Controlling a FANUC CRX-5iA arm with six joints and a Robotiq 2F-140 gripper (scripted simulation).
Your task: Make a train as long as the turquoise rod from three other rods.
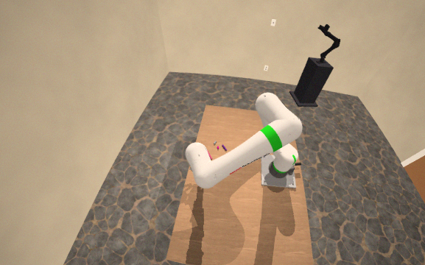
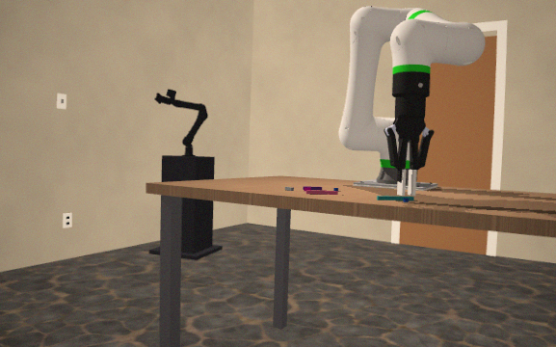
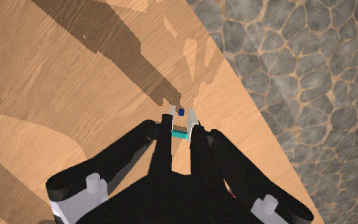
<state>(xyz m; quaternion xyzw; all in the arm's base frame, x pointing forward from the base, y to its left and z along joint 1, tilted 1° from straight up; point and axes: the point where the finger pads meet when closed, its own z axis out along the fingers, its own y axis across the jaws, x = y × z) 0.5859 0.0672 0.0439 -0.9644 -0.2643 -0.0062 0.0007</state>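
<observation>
My hand is 30 mm past the turquoise rod, 30 mm to the left of it and 50 mm above it. Round my hand: pink rod: 70 mm behind, 240 mm to the right, 50 mm below; magenta rod: 140 mm behind, 300 mm to the right, 50 mm below; purple rod: 200 mm behind, 300 mm to the right, 50 mm below.
</observation>
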